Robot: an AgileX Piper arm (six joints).
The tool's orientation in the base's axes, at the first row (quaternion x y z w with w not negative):
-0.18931, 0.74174, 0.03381, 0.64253
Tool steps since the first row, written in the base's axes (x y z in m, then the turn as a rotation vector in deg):
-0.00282, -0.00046, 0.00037, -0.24, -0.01, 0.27
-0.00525, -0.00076, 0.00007, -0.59, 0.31, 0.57
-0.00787, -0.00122, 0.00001, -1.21, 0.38, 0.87
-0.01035, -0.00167, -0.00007, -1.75, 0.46, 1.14
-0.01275, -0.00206, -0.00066, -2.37, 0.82, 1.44
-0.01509, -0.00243, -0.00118, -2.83, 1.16, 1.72
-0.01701, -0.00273, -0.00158, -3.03, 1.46, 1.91
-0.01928, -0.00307, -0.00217, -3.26, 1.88, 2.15
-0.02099, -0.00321, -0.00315, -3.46, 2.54, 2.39
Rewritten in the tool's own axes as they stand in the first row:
0.00004, 0.00042, -0.00285, -0.23, 0.02, -0.28
0.00065, 0.00099, -0.00517, -0.56, 0.37, -0.56
0.00109, 0.00142, -0.00776, -0.81, 0.58, -1.18
0.00153, 0.00182, -0.01021, -1.03, 0.77, -1.71
0.00244, 0.00235, -0.01248, -1.34, 1.25, -2.24
0.00327, 0.00287, -0.01470, -1.65, 1.66, -2.62
0.00392, 0.00329, -0.01653, -1.88, 1.97, -2.75
0.00480, 0.00383, -0.01866, -2.19, 2.38, -2.88
0.00596, 0.00444, -0.02014, -2.56, 3.01, -2.92

